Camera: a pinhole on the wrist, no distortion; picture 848 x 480 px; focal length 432.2 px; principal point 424.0 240.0 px. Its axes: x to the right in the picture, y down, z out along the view. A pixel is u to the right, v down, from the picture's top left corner.
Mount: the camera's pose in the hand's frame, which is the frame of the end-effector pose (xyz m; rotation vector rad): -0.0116 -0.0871 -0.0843 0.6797 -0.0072 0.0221
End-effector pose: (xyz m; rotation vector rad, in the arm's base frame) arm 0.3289 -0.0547 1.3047 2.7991 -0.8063 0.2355
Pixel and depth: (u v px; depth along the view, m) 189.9 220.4 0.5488
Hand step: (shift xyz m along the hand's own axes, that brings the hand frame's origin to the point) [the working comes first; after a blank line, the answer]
In the camera's frame: -0.2973 -0.0249 0.5488

-0.3079 -0.4568 0.3228
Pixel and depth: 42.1 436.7 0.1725
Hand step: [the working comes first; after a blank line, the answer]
In the camera's frame: -0.1524 0.0785 0.1725

-0.1657 -0.1372 0.0971
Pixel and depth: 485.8 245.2 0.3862
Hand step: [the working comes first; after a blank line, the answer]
In the camera's frame: 0.0552 0.0046 0.3862

0.0437 -0.3252 0.2198
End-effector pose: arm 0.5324 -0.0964 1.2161 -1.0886 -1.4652 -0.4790
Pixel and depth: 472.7 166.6 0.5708
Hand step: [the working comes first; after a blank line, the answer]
In the camera's frame: 0.0643 -0.0969 0.5708

0.0552 -0.5201 0.2996
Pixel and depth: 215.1 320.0 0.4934
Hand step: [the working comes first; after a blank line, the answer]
In the camera's frame: -0.2385 0.0913 0.4934

-0.2518 -0.3305 0.3535
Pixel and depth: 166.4 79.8 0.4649
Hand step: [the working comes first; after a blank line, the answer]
In the camera's frame: -0.2771 -0.1723 0.4649

-0.2844 -0.5183 0.1651
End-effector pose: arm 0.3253 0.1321 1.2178 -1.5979 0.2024 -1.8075
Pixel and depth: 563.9 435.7 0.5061
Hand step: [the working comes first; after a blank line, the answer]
In the camera's frame: 0.1638 0.2292 0.5061

0.1472 -0.2241 0.4556
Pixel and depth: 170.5 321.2 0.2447
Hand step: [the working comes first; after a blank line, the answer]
In the camera's frame: -0.1435 0.0460 0.2447

-0.1560 -0.2078 0.1329
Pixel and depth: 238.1 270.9 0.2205
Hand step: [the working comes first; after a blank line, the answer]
In the camera's frame: -0.0948 0.0158 0.2205

-0.1067 -0.2152 0.0958
